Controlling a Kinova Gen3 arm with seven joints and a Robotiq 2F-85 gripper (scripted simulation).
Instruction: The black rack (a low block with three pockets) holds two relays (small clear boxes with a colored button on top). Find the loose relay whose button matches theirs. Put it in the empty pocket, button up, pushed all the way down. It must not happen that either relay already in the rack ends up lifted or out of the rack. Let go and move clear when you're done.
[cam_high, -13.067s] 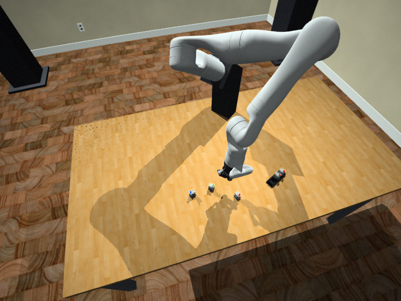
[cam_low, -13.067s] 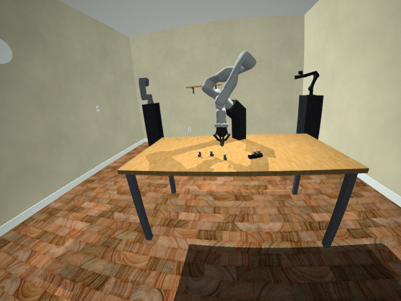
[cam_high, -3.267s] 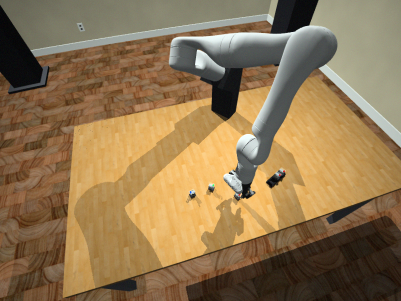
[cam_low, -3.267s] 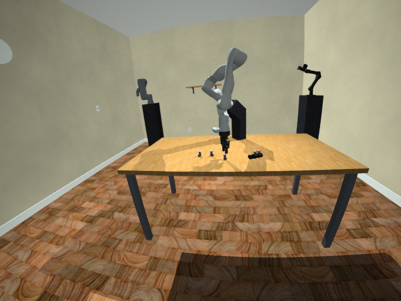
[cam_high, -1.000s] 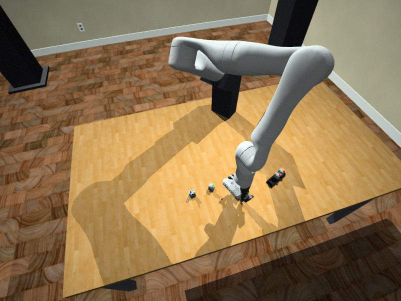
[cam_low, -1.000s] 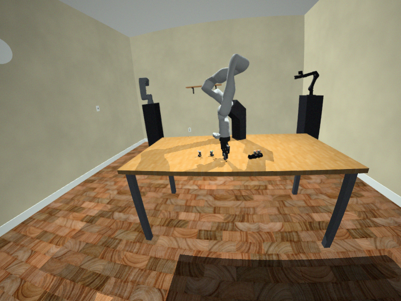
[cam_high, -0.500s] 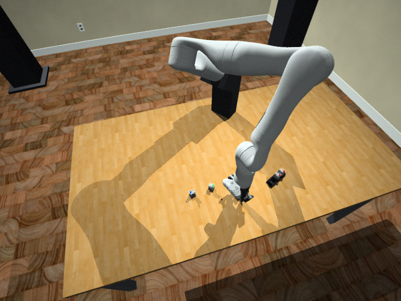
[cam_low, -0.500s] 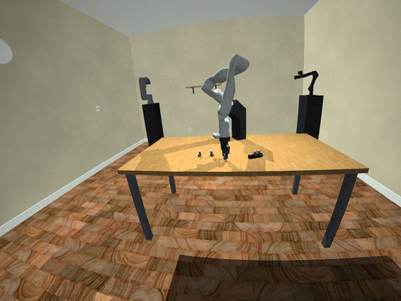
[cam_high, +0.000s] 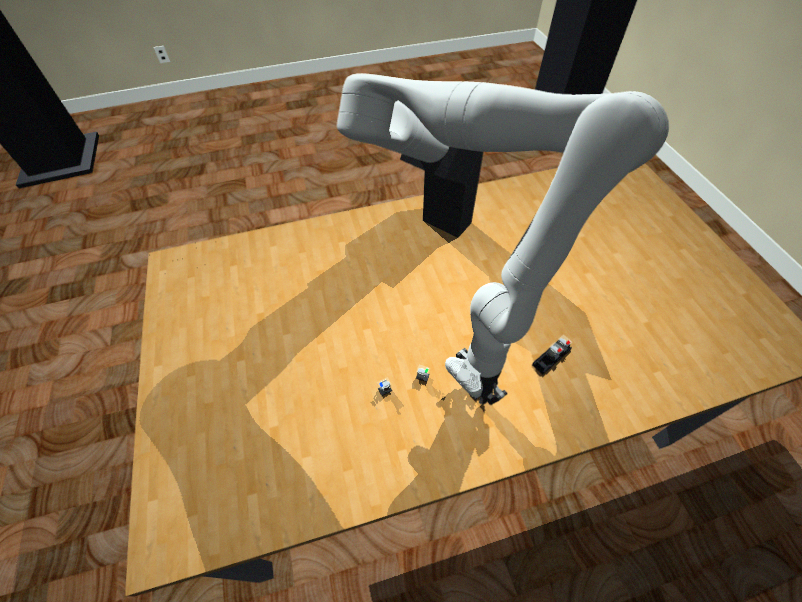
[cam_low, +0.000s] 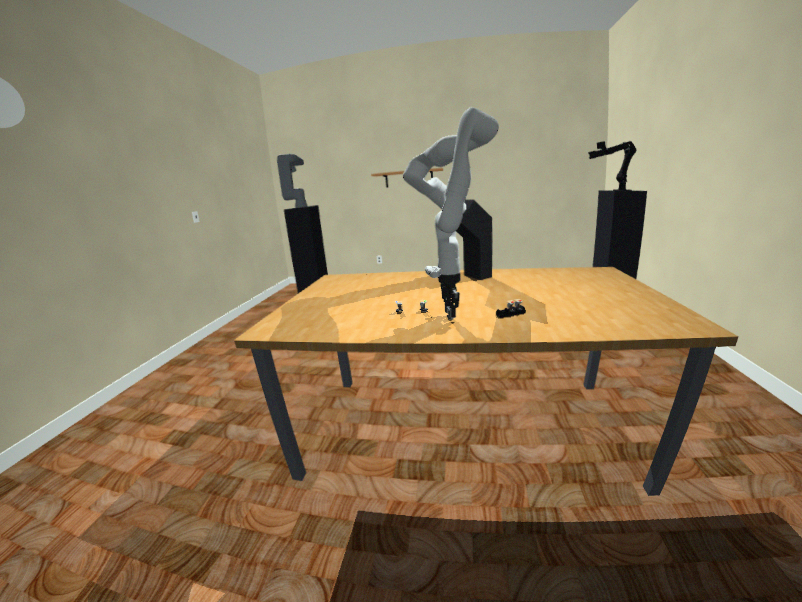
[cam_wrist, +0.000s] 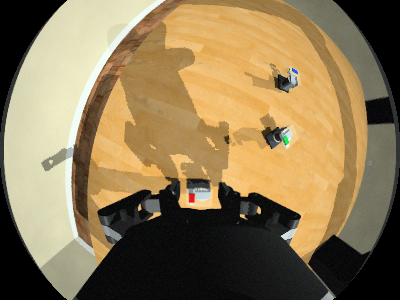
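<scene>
Right now my hand is 30 mm past the black rack, 220 mm to the right of it and 20 mm above it.
</scene>
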